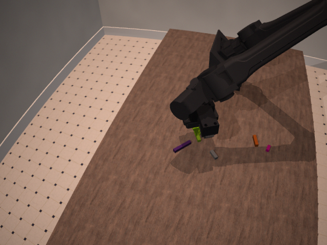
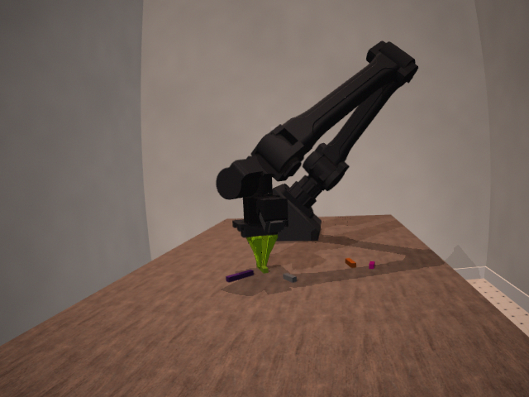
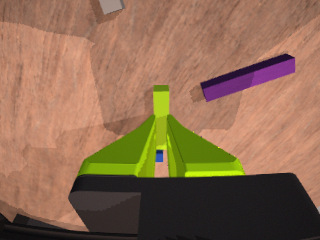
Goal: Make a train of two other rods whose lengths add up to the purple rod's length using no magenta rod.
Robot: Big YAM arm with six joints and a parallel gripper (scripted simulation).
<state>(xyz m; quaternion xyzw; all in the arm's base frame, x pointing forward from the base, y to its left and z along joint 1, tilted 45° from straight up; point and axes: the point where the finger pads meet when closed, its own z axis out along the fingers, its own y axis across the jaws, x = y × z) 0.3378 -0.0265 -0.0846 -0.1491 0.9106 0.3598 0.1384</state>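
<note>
My hand is 30 mm past the blue rod, 10 mm to the left of it and 10 mm above it. Round my hand: grey rod (70 mm ahead, 60 mm to the left, 10 mm below); then purple rod (50 mm ahead, 40 mm to the right, 10 mm below); then lime rod (10 mm below).
</note>
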